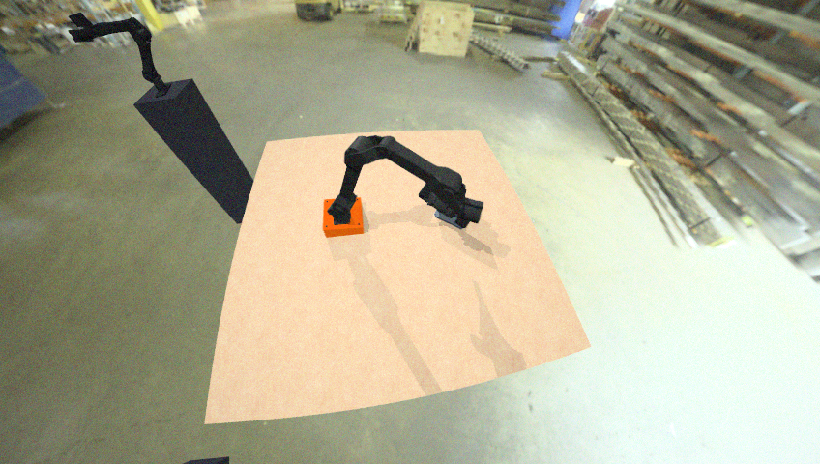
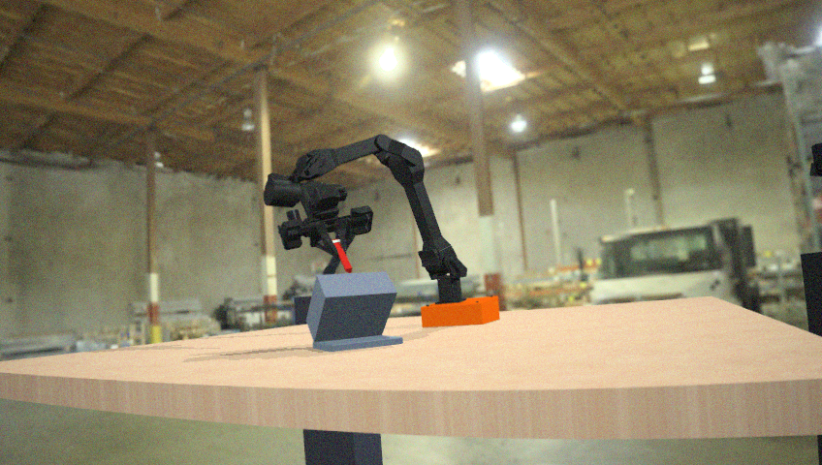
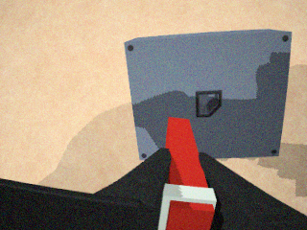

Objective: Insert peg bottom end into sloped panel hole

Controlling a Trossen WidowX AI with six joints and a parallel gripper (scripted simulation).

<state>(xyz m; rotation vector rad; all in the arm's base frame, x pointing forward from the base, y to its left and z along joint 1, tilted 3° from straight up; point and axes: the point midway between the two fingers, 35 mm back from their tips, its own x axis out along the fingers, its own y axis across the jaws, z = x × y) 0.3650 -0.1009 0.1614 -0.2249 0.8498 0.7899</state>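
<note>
Now: the blue-grey sloped panel 70 mm ahead of my gripper tip, 50 mm to the left of it and 100 mm below it. Also, from my gripper tip: red peg (10 mm behind, 10 mm to the right, 10 mm above).
</note>
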